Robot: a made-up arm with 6 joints.
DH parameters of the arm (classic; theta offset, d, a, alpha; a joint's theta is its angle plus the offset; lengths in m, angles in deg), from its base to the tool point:
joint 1: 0 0.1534 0 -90
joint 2: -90 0 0.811 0
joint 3: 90 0.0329 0 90
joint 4: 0 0.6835 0 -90
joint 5: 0 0 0 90
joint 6: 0 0.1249 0 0
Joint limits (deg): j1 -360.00..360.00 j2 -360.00..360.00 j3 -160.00..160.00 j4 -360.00..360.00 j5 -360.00..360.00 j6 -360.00..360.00
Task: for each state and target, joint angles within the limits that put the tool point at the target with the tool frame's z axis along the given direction. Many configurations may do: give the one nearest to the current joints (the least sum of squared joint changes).
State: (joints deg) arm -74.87 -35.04 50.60 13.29 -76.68 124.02
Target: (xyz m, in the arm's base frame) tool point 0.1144 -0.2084 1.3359 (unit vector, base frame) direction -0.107 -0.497 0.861
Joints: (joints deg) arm -58.62 -28.57 86.52 33.24 -39.70 124.02
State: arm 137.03 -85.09 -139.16 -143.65 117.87 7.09
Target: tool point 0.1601 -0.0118 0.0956 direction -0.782 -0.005 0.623
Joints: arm 184.84 -63.67 -159.88 -176.49 85.09 7.09
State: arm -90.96 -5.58 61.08 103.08 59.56 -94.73
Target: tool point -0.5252 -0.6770 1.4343 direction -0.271 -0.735 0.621
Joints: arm -132.49 16.34 35.21 96.81 17.39 -94.73
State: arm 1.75 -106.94 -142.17 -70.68 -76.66 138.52
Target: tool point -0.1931 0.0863 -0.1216 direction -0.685 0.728 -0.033
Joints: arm 20.25 -105.02 -159.88 -94.20 -112.71 138.52
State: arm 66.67 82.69 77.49 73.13 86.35 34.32
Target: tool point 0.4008 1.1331 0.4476 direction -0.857 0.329 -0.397
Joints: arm 63.49 44.03 66.47 66.22 86.76 34.32
